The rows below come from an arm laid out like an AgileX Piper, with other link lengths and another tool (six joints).
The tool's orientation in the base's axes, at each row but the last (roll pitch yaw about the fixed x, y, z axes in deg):
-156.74, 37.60, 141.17
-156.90, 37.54, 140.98
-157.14, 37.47, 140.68
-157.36, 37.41, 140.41
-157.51, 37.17, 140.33
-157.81, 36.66, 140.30
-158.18, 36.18, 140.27
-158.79, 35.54, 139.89
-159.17, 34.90, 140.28
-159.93, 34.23, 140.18
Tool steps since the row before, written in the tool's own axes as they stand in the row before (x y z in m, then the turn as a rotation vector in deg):
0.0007, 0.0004, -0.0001, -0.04, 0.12, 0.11
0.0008, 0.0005, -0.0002, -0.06, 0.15, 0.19
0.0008, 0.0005, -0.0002, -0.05, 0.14, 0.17
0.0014, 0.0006, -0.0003, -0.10, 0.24, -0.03
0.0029, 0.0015, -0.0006, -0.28, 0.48, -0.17
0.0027, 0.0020, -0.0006, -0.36, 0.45, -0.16
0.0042, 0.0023, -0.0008, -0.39, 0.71, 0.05
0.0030, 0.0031, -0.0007, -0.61, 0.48, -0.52
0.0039, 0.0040, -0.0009, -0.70, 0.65, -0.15
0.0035, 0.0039, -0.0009, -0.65, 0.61, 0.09
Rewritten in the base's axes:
-0.0001, 0.0006, -0.0005, 0.14, -0.02, -0.09
-0.0001, 0.0008, -0.0005, 0.19, -0.07, -0.15
-0.0001, 0.0008, -0.0005, 0.17, -0.06, -0.14
-0.0005, 0.0012, -0.0008, 0.24, 0.10, 0.01
-0.0007, 0.0027, -0.0018, 0.51, 0.24, 0.15
-0.0002, 0.0029, -0.0018, 0.54, 0.17, 0.20
-0.0010, 0.0040, -0.0026, 0.79, 0.17, -0.02
0.0004, 0.0038, -0.0021, 0.65, 0.28, 0.61
0.0004, 0.0050, -0.0027, 0.90, 0.11, 0.33
0.0005, 0.0047, -0.0024, 0.89, -0.03, 0.12

